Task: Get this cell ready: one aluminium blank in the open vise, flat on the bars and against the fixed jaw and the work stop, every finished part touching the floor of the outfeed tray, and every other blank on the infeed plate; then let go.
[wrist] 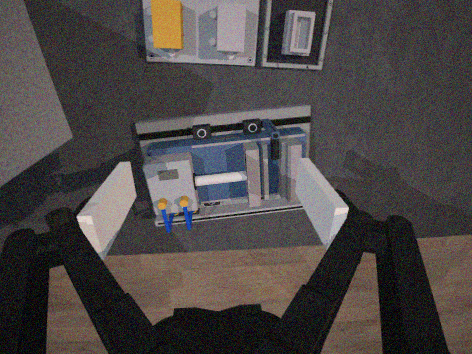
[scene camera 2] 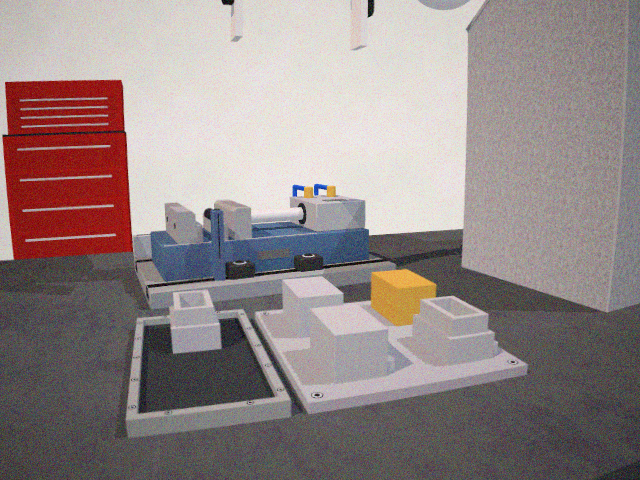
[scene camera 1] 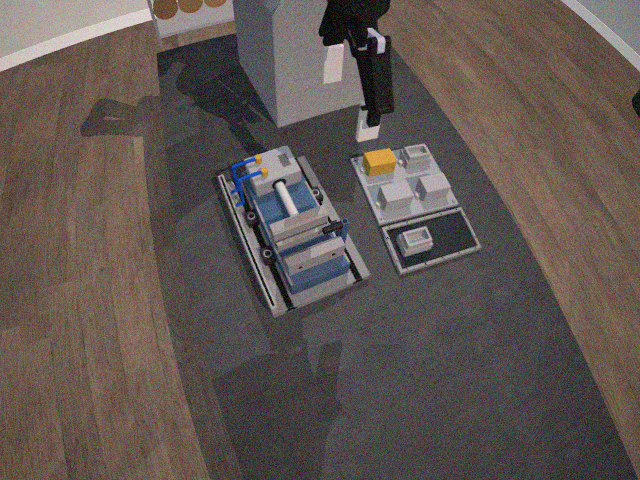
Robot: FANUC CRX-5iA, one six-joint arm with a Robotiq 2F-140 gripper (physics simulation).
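Places are measured from the arm's base along level axes (x ahead, y left, z up), in centimetres.
Where they show: gripper, fingertip midpoint: [wrist: 216, 177] [scene camera 2: 299, 43] [scene camera 1: 347, 107].
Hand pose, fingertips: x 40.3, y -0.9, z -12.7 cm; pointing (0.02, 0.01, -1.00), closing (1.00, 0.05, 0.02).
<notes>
Each offset is from my fingertips to the centre of the thing. "*": to the spot under its first point.
My gripper [scene camera 1: 350, 109] [scene camera 2: 297, 43] [wrist: 216, 177] is open and empty, high above the vise side. The vise {dz -22.6, dx +3.1, dy -10.2 cm} [scene camera 1: 317, 273] [scene camera 2: 330, 242] [wrist: 220, 155] is open; no blank shows between its fixed jaw [scene camera 1: 314, 255] [scene camera 2: 180, 222] and moving jaw [scene camera 1: 299, 225] [scene camera 2: 239, 219]. The work stop {* dz -18.0, dx +9.5, dy -4.1 cm} [scene camera 1: 333, 226] [scene camera 2: 217, 242] stands at its side. The infeed plate {dz -27.2, dx -2.0, dy +16.4 cm} [scene camera 1: 383, 215] [scene camera 2: 444, 374] [wrist: 200, 59] bears two plain grey blanks {dz -25.0, dx +2.3, dy +11.9 cm} [scene camera 1: 395, 196] {dz -25.0, dx +2.1, dy +20.9 cm} [scene camera 1: 434, 187], a yellow block {dz -25.0, dx -6.7, dy +11.9 cm} [scene camera 1: 378, 161] [scene camera 2: 403, 294] and a stepped, pocketed finished part {dz -25.1, dx -6.8, dy +20.9 cm} [scene camera 2: 454, 330]. Another finished part {dz -25.2, dx +12.7, dy +12.0 cm} [scene camera 1: 415, 249] [scene camera 2: 195, 335] sits upright in the outfeed tray [scene camera 1: 439, 260] [scene camera 2: 206, 417].
A large grey pedestal [scene camera 1: 315, 67] [scene camera 2: 542, 129] stands behind the vise and plate. Blue pipes with yellow fittings {* dz -16.7, dx -3.8, dy -12.9 cm} [scene camera 1: 264, 172] [wrist: 184, 201] rise from the vise's rear block. A red cabinet [scene camera 2: 67, 170] stands at the left in scene camera 2. The tray adjoins the infeed plate.
</notes>
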